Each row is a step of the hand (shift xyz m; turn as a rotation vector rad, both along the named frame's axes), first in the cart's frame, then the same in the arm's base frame.
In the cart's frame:
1: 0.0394 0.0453 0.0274 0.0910 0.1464 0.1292
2: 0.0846 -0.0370 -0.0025 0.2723 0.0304 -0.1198
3: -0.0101 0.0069 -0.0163 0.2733 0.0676 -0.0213
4: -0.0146 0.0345 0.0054 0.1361 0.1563 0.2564
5: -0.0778 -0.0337 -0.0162 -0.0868 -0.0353 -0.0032
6: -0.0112 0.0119 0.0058 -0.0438 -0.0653 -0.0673
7: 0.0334 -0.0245 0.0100 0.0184 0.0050 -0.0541
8: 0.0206 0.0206 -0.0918 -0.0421 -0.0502 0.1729
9: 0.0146 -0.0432 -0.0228 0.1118 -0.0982 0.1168
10: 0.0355 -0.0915 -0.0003 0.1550 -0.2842 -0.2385
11: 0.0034 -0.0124 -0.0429 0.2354 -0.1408 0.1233
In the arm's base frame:
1: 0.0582 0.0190 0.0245 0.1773 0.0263 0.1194
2: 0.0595 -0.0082 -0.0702 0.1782 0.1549 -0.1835
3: -0.0144 0.0144 0.0013 0.2363 0.1113 -0.1073
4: -0.0003 0.0172 0.0337 0.2787 -0.0482 0.1695
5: -0.0818 -0.0259 0.0091 -0.0835 -0.0378 0.0195
6: -0.0034 0.0020 0.0169 -0.0864 -0.0055 -0.0567
7: 0.0261 -0.0178 -0.0286 -0.0092 0.0449 -0.0345
8: -0.0213 0.0825 -0.0449 0.0342 -0.1638 0.0786
9: -0.0104 -0.0110 -0.0487 0.1230 -0.1292 -0.0630
10: 0.0049 -0.0562 -0.0803 -0.0613 0.0009 -0.3974
11: -0.0211 0.0223 -0.0326 0.2179 -0.1405 -0.1525

